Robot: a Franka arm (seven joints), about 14 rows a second.
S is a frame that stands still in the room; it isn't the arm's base.
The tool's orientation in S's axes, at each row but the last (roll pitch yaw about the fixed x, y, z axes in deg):
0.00, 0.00, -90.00
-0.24, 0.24, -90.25
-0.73, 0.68, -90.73
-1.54, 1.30, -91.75
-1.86, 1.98, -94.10
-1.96, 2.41, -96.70
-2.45, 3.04, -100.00
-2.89, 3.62, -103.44
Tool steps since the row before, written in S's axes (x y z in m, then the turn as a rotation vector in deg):
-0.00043, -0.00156, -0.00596, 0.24, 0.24, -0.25
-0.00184, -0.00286, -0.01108, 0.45, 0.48, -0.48
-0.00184, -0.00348, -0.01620, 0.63, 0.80, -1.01
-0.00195, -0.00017, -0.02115, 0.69, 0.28, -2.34
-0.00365, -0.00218, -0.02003, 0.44, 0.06, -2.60
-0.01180, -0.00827, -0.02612, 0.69, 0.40, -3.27
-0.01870, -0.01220, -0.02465, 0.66, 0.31, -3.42
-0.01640, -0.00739, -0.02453, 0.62, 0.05, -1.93
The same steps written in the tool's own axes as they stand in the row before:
0.00156, -0.00043, -0.00596, -0.24, 0.24, -0.25
0.00291, -0.00178, -0.01108, -0.48, 0.45, -0.48
0.00370, -0.00159, -0.01618, -0.80, 0.63, -1.01
0.00071, -0.00138, -0.02118, -0.25, 0.74, -2.33
0.00313, -0.00284, -0.02004, 0.00, 0.52, -2.59
0.01068, -0.00987, -0.02605, -0.34, 0.75, -3.26
0.01655, -0.01526, -0.02448, -0.24, 0.74, -3.41
0.01253, -0.01302, -0.02447, -0.07, 0.69, -1.91

